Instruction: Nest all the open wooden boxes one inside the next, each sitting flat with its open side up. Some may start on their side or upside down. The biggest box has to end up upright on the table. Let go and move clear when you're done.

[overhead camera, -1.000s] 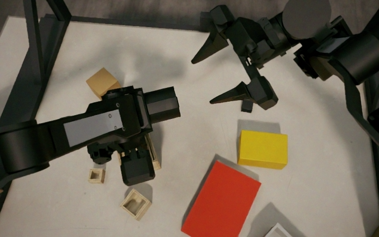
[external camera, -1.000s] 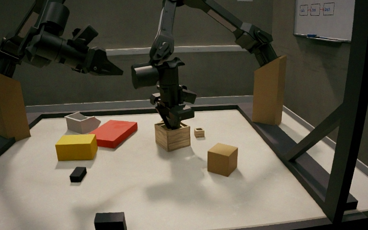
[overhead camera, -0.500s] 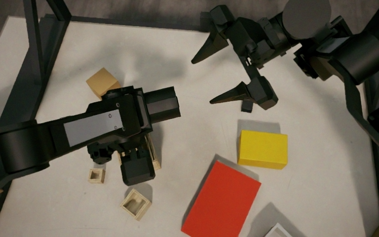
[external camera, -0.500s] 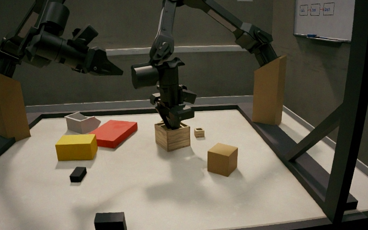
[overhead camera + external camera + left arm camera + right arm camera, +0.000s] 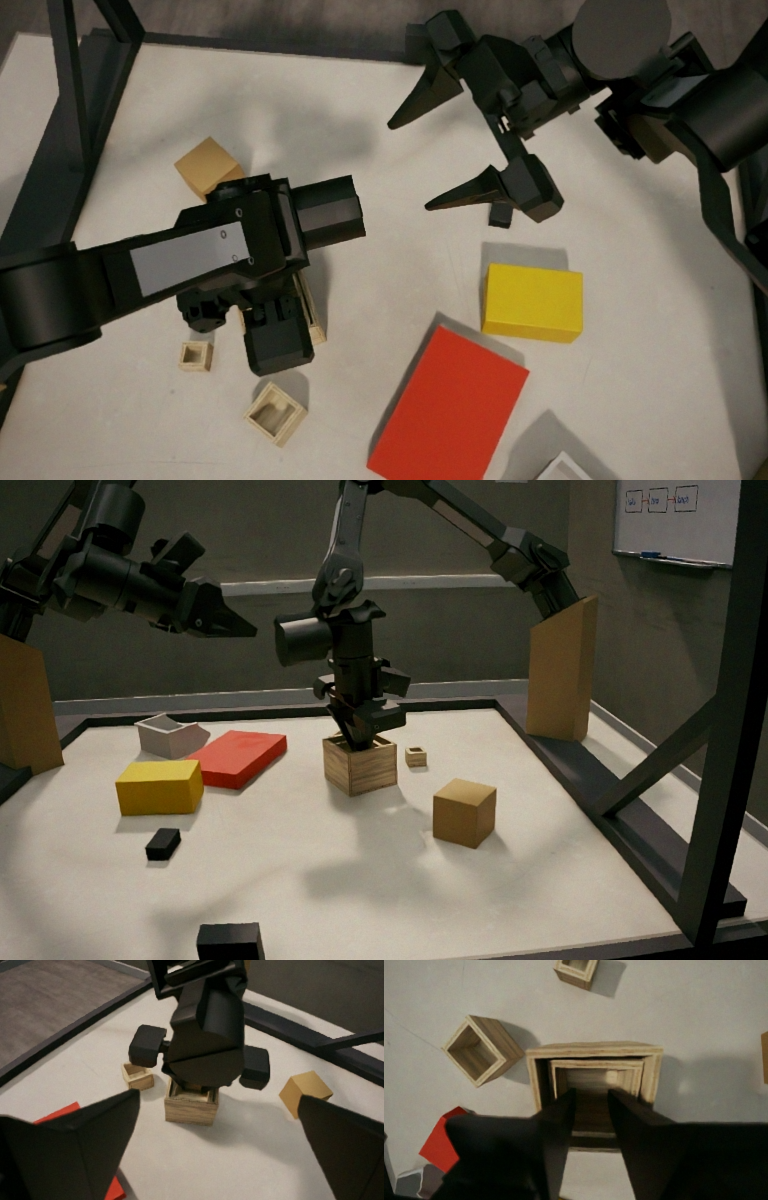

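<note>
My right gripper is now 60 mm above the biggest wooden box. Round my right hand: tan cube 170 mm behind, 120 mm to the right, 50 mm below; red slab 200 mm to the left, 100 mm ahead, 60 mm below; smallest wooden box 90 mm to the right, 70 mm below, 60 mm ahead.
</note>
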